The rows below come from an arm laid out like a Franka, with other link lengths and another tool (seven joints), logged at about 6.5 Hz.
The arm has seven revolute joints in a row. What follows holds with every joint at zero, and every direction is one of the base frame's. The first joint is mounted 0.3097 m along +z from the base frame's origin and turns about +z. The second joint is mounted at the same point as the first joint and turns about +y. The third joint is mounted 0.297 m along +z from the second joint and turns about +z. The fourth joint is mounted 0.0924 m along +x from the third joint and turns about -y. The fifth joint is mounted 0.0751 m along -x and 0.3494 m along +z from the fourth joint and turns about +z. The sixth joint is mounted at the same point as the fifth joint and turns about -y. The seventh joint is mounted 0.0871 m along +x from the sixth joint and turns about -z. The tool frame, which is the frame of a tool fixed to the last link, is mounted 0.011 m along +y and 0.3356 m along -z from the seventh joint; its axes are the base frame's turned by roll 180, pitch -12.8 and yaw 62.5 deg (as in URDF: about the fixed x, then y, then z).
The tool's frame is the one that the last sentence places.
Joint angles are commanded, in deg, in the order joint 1, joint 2, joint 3, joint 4, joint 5, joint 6, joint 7. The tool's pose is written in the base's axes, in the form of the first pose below.
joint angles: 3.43 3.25 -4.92 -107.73 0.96 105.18 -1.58
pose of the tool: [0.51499 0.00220 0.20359 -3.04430 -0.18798 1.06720]
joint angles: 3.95 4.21 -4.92 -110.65 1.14 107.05 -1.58
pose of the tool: [0.50329 0.00763 0.17637 -3.01218 -0.17284 1.06863]
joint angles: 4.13 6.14 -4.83 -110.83 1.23 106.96 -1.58
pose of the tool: [0.49659 0.01015 0.15831 -2.97853 -0.15374 1.06718]
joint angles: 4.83 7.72 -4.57 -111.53 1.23 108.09 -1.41
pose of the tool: [0.49337 0.01805 0.14063 -2.96186 -0.14206 1.07823]
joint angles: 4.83 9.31 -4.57 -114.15 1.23 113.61 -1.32
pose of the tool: [0.50046 0.01710 0.11264 -2.98393 -0.14990 1.07872]
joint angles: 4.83 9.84 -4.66 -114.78 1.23 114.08 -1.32
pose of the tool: [0.49621 0.01602 0.10432 -2.97382 -0.14320 1.07551]
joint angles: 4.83 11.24 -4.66 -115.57 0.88 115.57 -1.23
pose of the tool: [0.49324 0.01379 0.08794 -2.96663 -0.13079 1.07634]
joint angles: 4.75 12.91 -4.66 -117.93 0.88 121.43 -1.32
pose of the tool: [0.50094 0.01201 0.06188 -2.99650 -0.14339 1.08039]
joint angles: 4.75 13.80 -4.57 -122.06 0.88 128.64 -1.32
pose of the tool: [0.50206 0.01168 0.03407 -3.03165 -0.15953 1.08682]
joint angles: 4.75 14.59 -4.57 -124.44 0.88 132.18 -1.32
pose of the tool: [0.49655 0.01086 0.01600 -3.03830 -0.16103 1.08763]
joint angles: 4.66 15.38 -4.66 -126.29 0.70 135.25 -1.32
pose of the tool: [0.49260 0.00791 0.00114 -3.04696 -0.16097 1.08832]
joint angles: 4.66 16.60 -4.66 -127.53 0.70 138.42 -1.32
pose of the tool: [0.49240 0.00709 -0.01346 -3.05917 -0.16482 1.09064]
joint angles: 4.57 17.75 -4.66 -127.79 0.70 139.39 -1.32
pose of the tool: [0.48899 0.00572 -0.02384 -3.05315 -0.15975 1.08828]
